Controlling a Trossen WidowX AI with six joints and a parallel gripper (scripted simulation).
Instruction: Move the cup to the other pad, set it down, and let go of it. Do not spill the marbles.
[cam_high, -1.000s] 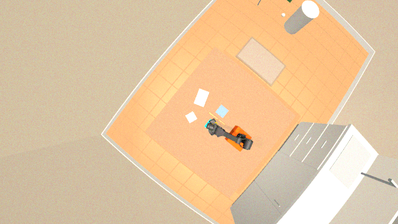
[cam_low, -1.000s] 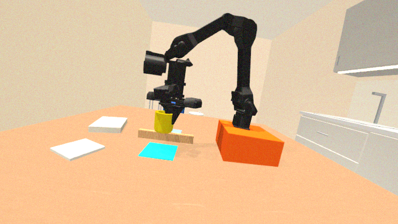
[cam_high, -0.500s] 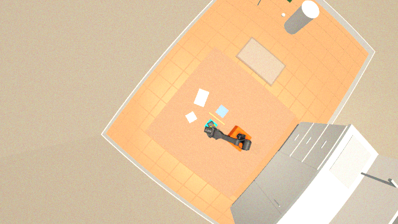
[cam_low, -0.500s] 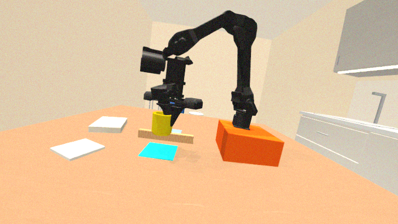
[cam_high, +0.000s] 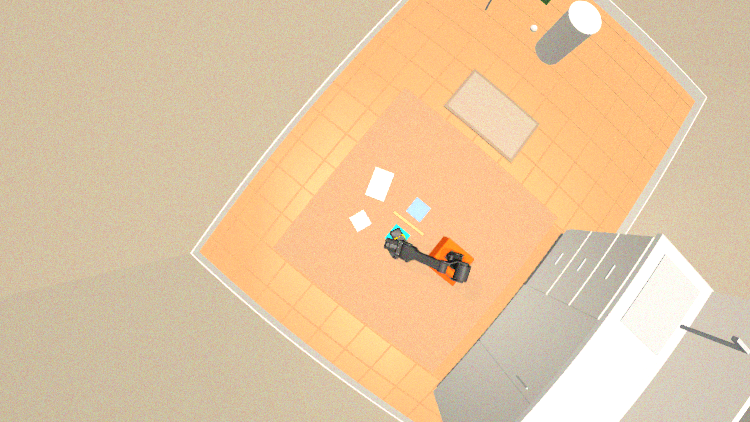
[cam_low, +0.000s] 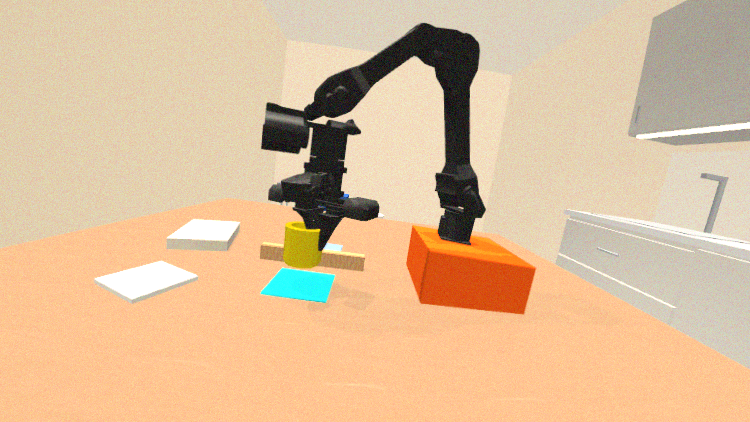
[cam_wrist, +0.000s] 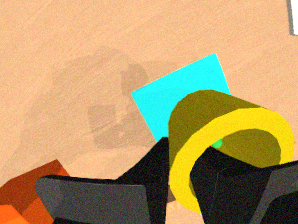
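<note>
Right now the cyan pad is 3 cm ahead of my gripper tip, 1 cm to the right of it and 8 cm below it. Round my gripper tip: red marble: 3 cm ahead, 2 cm to the right, 2 cm below; then yellow cup: 2 cm ahead, 1 cm to the right; then wooden bar: 5 cm ahead, 11 cm to the right, 7 cm below.
</note>
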